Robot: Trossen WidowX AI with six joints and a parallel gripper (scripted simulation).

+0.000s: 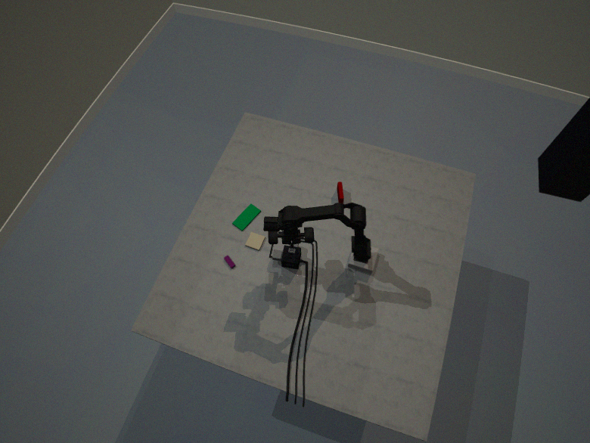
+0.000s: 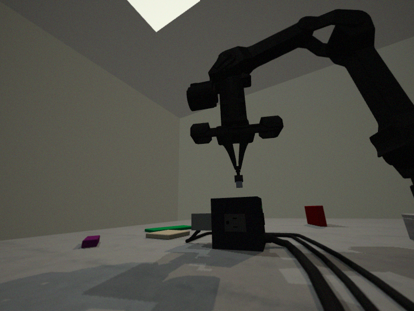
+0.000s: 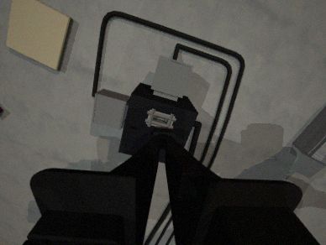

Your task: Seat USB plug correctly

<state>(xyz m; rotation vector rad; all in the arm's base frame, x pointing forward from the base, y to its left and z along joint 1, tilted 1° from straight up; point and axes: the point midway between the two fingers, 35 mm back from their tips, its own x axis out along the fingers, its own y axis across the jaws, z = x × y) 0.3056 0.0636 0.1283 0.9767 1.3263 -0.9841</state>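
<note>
My gripper tip is 2 cm above the USB plug. The rest, counted from my gripper tip: purple block: 27 cm ahead, 13 cm below, 11 cm to the left; beige tile: 19 cm ahead, 13 cm below, 2 cm to the right; green flat plate: 27 cm ahead, 13 cm to the right, 13 cm below.
</note>
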